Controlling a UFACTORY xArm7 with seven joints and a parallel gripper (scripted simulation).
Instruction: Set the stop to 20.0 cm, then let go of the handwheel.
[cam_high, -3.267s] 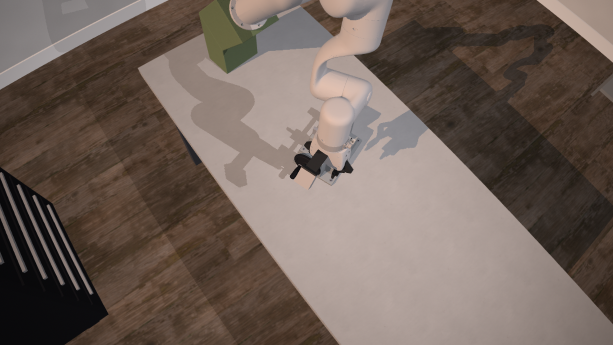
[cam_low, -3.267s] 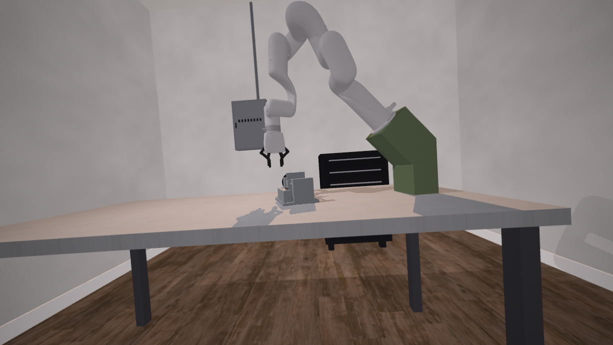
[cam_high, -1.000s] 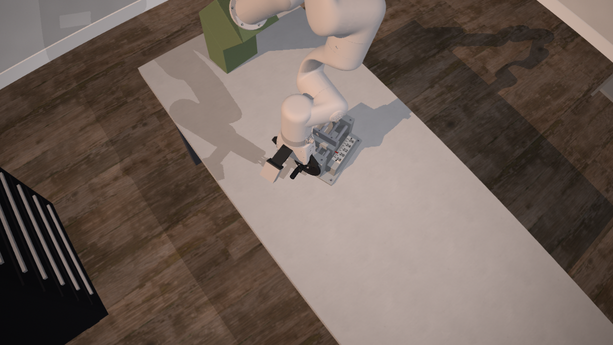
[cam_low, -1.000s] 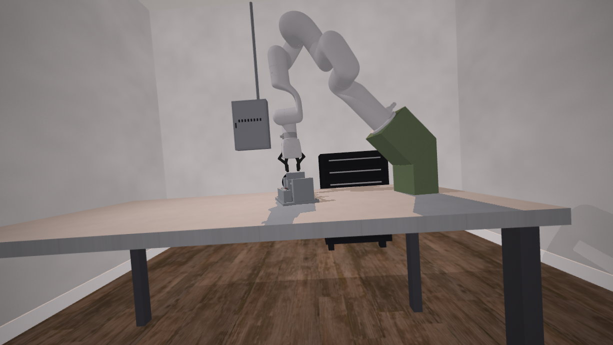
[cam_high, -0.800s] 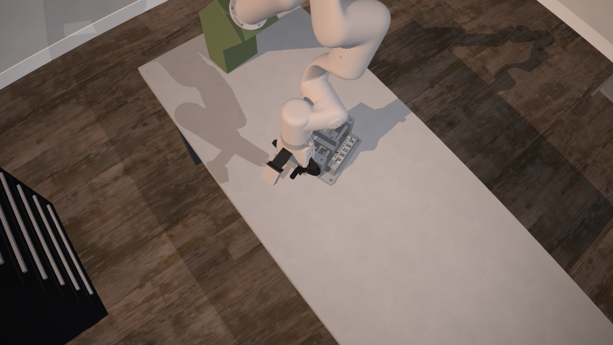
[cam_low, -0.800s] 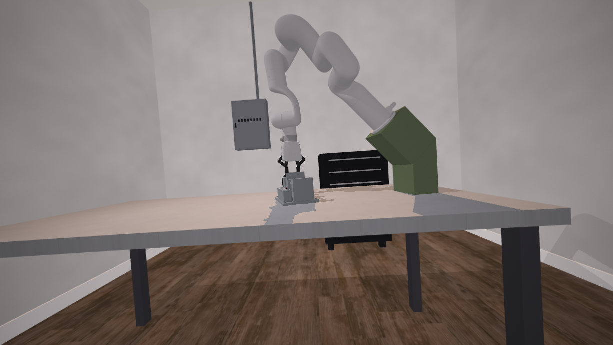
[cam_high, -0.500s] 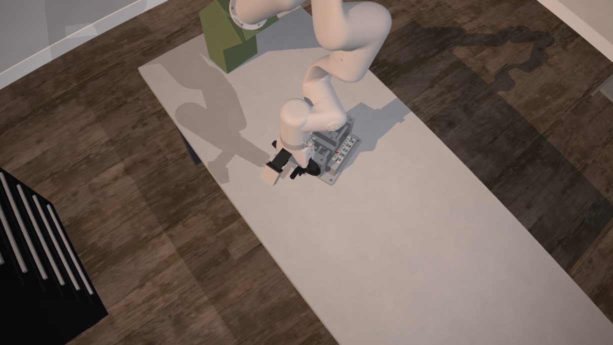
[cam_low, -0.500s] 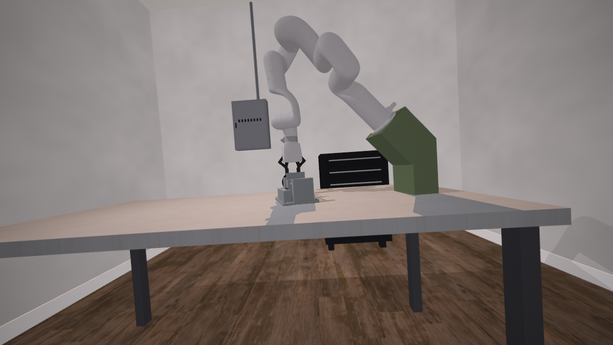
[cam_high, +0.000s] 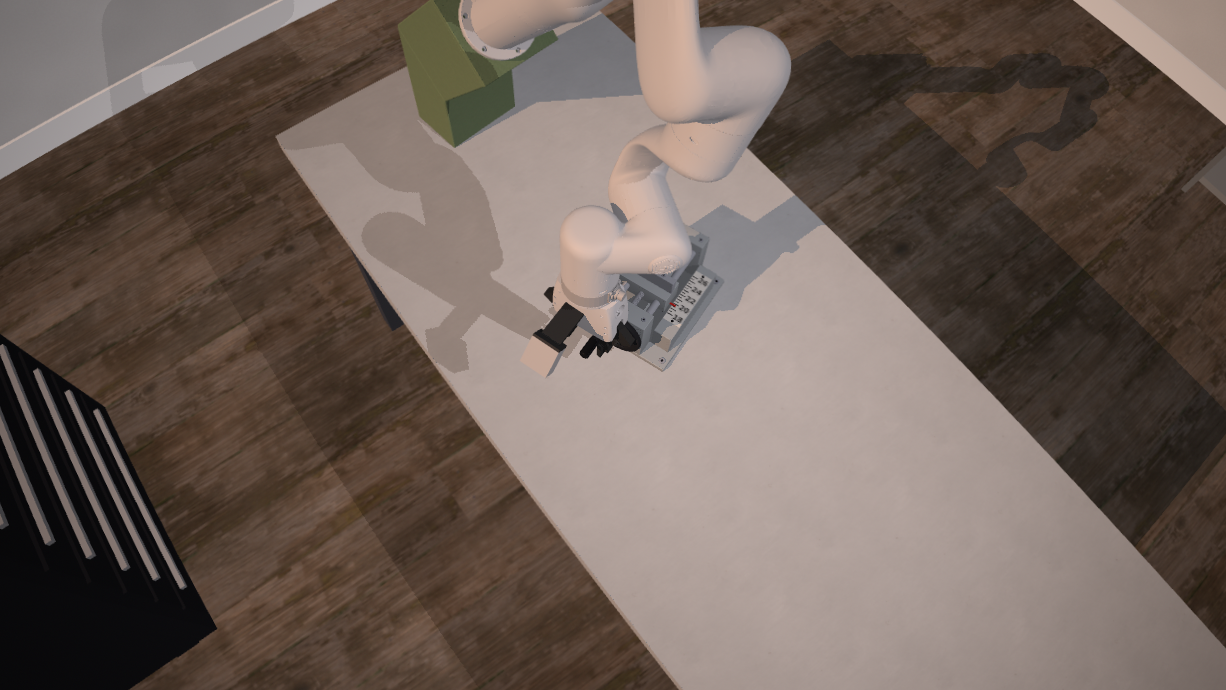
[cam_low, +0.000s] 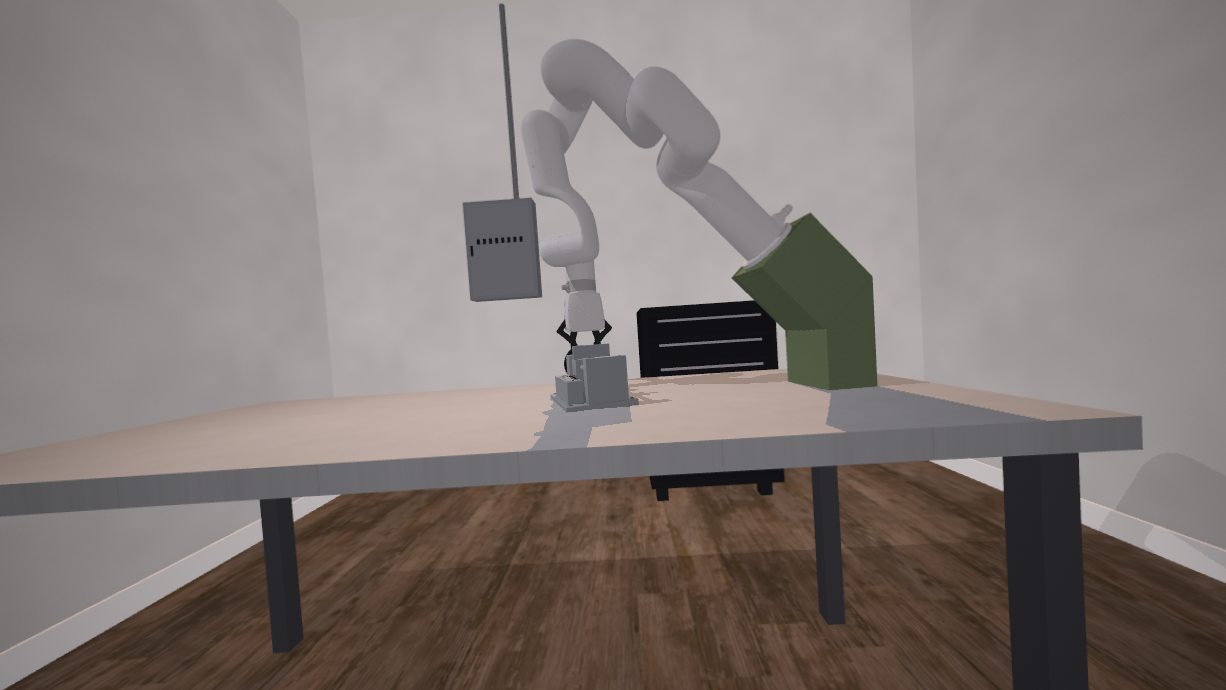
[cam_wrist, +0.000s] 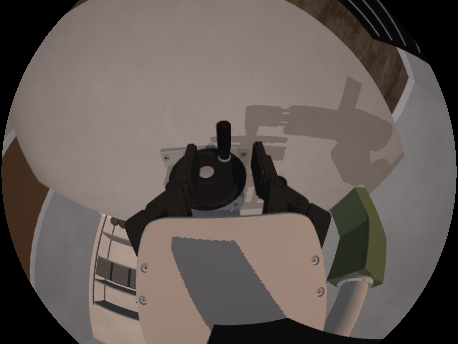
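Right now my hand is 50 mm above the handwheel knob and 10 mm to the right of it. Also, from my hand: black handwheel 50 mm below, 20 mm to the left; then grey stop block 140 mm to the left, 10 mm below.
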